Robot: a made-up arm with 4 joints. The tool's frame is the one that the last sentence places.
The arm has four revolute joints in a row. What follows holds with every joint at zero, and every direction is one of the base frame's. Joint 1 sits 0.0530 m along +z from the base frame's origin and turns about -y. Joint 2 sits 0.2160 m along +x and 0.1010 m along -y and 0.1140 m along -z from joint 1 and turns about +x. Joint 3 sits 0.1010 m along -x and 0.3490 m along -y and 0.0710 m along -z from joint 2 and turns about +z. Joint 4 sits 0.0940 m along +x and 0.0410 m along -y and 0.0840 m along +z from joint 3 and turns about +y. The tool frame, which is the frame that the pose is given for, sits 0.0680 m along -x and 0.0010 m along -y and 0.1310 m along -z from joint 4; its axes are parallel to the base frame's.
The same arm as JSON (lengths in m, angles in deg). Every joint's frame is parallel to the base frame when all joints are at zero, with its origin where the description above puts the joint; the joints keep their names.
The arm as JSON. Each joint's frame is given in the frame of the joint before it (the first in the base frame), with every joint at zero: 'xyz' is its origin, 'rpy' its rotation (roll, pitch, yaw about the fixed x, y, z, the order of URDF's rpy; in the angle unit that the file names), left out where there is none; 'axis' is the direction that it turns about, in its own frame. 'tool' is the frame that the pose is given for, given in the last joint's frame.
{"units": {"length": "m", "angle": "deg"}, "joints": [
  {"name": "joint 1", "type": "revolute", "origin": {"xyz": [0.0, 0.0, 0.053]}, "axis": [0.0, -1.0, 0.0]},
  {"name": "joint 2", "type": "revolute", "origin": {"xyz": [0.216, -0.101, -0.114]}, "axis": [1.0, 0.0, 0.0]},
  {"name": "joint 3", "type": "revolute", "origin": {"xyz": [-0.101, -0.349, -0.071]}, "axis": [0.0, 0.0, 1.0]},
  {"name": "joint 4", "type": "revolute", "origin": {"xyz": [0.094, -0.041, 0.084]}, "axis": [0.0, 1.0, 0.0]}
], "tool": {"origin": {"xyz": [-0.068, -0.001, -0.131]}}}

